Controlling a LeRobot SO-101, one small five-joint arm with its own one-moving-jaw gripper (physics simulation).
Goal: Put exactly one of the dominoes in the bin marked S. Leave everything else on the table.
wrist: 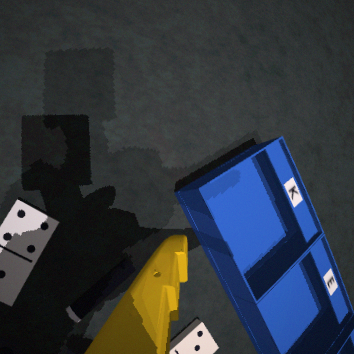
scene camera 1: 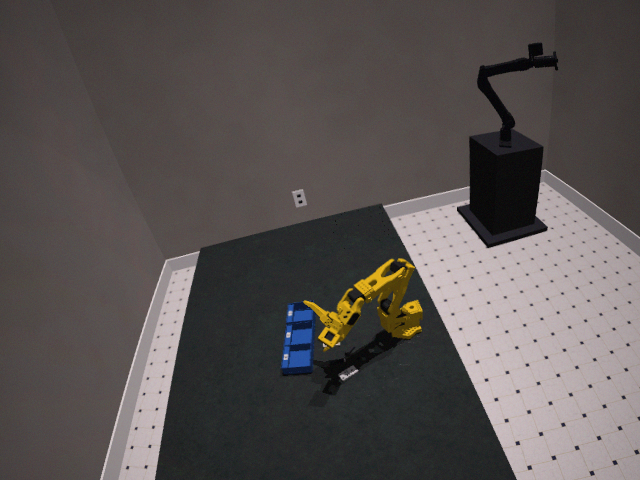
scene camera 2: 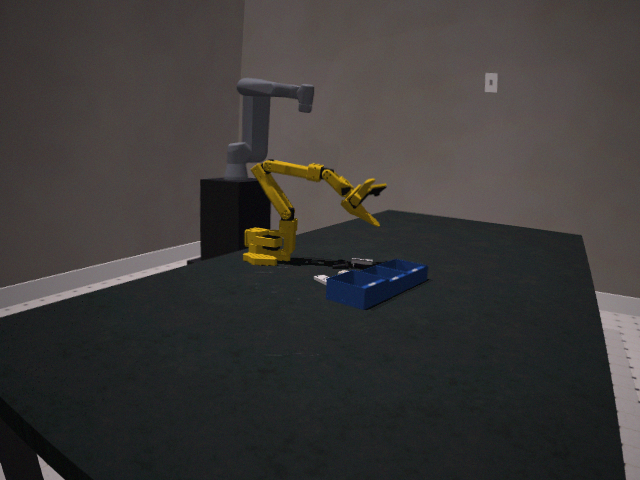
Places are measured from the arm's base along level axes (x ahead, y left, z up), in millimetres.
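Pixels of known places: hand, its tool point: [wrist: 186, 251] [scene camera 1: 323, 349] [scene camera 2: 378, 224]; arm's base, origin of its link: [scene camera 1: 397, 327] [scene camera 2: 273, 261].
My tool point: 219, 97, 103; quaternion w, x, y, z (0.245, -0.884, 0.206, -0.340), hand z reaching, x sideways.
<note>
Ahead of a thing's pixels: the offset from my tool point to its top centre, as dx, dy, dz. "spot": to the spot under its first point. Level surfaces: height alone.
The blue bin row @(spot: +91, -15, -88) [scene camera 1: 297, 370] [scene camera 2: 346, 295] [wrist: 210, 250] has three compartments. The wrist view shows labels K [wrist: 293, 192] and E @(spot: +105, -145, -75) [wrist: 330, 282]; the third label is outside that view, and no S is readable. One white domino @(-46, +23, -96) [scene camera 1: 348, 373] [scene camera 2: 361, 260] [wrist: 12, 272] lies beyond the K end, on the arm's side. Another domino [scene camera 1: 330, 345] [wrist: 197, 340] is partly hidden by the gripper. A third domino @(-41, -165, -96) [scene camera 2: 320, 279] lies by the bin's near end in scene view 2. My gripper [scene camera 1: 315, 326] [scene camera 2: 376, 203] is wide open and empty, above the table beside the bin; one notched jaw shows in the wrist view.
A dark rod with a pale end @(-24, -24, -93) [wrist: 100, 290] lies on the dark table @(dz -103) [scene camera 1: 232, 387] [scene camera 2: 258, 387] [wrist: 175, 75], between the dominoes and partly in the arm's shadow. A black pedestal [scene camera 1: 504, 191] [scene camera 2: 219, 217] with another arm stands beyond the table.
</note>
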